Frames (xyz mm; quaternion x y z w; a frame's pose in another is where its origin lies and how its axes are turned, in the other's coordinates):
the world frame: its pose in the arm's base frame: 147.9 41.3 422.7 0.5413 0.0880 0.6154 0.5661
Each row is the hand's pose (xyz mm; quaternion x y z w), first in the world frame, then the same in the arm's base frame.
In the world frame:
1: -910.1 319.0 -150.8 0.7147 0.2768 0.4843 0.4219
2: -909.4 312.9 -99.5 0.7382 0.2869 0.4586 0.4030
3: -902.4 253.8 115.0 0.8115 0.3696 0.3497 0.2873
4: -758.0 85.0 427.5 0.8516 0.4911 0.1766 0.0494
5: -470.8 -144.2 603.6 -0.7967 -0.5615 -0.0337 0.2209
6: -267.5 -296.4 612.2 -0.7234 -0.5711 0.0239 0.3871
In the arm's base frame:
1: -366.1 -713.1 77.0 -0.5053 -0.3715 -0.6208 0.4705
2: -323.0 -736.3 93.4 -0.4999 -0.4039 -0.5980 0.4789
3: -121.6 -818.7 140.2 -0.4182 -0.5446 -0.5034 0.5244
4: 252.1 -804.0 224.8 -0.2222 -0.7109 -0.3213 0.5849
5: 590.1 -586.6 292.4 0.0111 -0.7705 -0.1170 0.6265
6: 734.4 -377.7 301.3 0.1536 -0.7474 0.0063 0.6463

